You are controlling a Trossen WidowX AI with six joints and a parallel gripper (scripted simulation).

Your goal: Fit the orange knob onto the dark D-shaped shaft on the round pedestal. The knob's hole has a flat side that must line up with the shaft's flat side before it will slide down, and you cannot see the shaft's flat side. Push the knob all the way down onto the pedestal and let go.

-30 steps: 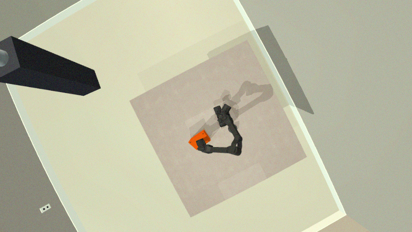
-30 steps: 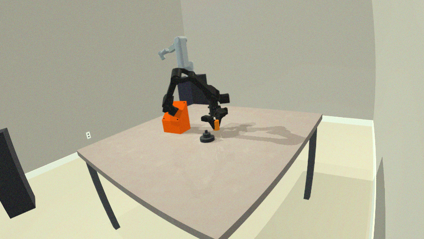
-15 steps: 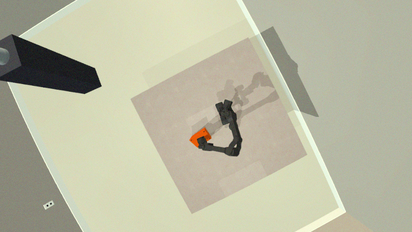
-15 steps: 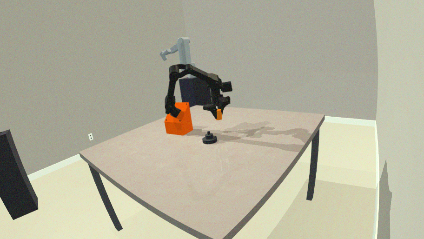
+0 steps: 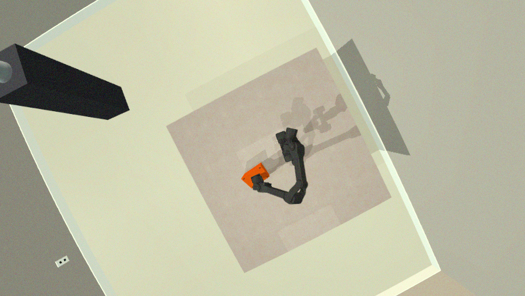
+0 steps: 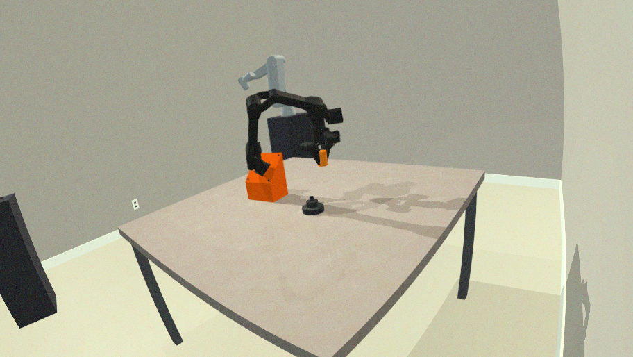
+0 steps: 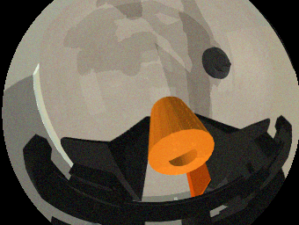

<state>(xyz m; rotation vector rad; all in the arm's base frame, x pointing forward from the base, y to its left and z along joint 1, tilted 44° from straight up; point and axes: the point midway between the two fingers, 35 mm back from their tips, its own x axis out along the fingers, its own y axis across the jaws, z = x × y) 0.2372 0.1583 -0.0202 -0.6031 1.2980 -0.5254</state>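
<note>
Right now the dark round pedestal is 70 mm ahead of my gripper tip, 150 mm to the right of it and 110 mm below it. From my gripper tip the other things lie so: orange knob: 20 mm above.
</note>
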